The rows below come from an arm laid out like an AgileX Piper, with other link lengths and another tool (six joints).
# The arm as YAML. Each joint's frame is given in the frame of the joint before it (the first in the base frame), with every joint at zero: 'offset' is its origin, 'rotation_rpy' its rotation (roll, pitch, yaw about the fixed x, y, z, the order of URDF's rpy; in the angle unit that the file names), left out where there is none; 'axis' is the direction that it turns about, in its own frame. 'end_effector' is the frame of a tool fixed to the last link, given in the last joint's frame.
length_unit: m
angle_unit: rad
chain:
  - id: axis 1
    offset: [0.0, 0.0, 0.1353]
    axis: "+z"
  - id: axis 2
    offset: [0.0, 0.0, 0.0]
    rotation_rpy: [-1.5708, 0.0, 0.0]
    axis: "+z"
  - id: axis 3
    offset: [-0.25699, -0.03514, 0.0]
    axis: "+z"
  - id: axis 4
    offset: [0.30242, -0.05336, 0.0]
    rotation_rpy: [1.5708, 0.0, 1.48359]
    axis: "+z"
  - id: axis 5
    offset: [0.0, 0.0, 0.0]
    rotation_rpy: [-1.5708, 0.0, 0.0]
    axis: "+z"
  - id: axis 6
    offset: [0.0, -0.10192, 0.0]
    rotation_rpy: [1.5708, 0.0, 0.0]
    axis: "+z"
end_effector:
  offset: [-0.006, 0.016, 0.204]
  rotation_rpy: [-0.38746, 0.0, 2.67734]
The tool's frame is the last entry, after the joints.
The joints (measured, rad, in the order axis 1, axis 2, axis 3, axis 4, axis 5, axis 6), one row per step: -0.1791 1.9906 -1.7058 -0.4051 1.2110 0.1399; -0.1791 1.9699 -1.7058 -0.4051 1.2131 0.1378; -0.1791 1.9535 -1.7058 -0.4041 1.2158 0.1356; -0.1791 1.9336 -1.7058 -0.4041 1.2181 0.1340; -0.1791 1.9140 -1.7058 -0.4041 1.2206 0.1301; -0.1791 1.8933 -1.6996 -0.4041 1.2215 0.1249; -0.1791 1.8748 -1.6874 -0.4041 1.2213 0.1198; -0.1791 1.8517 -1.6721 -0.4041 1.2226 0.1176; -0.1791 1.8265 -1.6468 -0.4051 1.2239 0.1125; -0.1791 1.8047 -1.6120 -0.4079 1.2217 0.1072
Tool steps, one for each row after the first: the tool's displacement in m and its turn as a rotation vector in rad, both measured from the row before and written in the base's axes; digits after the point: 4 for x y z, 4 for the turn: 0.0012 -0.0003 0.0103 -0.0037 -0.0176 0.0011; 0.0005 0.0001 0.0080 -0.0020 -0.0130 0.0008; 0.0007 -0.0002 0.0099 -0.0035 -0.0168 0.0006; 0.0004 -0.0002 0.0097 -0.0038 -0.0154 0.0025; -0.0010 0.0002 0.0080 -0.0034 -0.0113 0.0043; -0.0025 0.0005 0.0045 -0.0021 -0.0043 0.0046; -0.0036 0.0006 0.0054 -0.0016 -0.0056 0.0015; -0.0064 0.0009 0.0025 -0.0018 0.0036 0.0041; -0.0083 0.0009 -0.0026 -0.0017 0.0135 0.0059
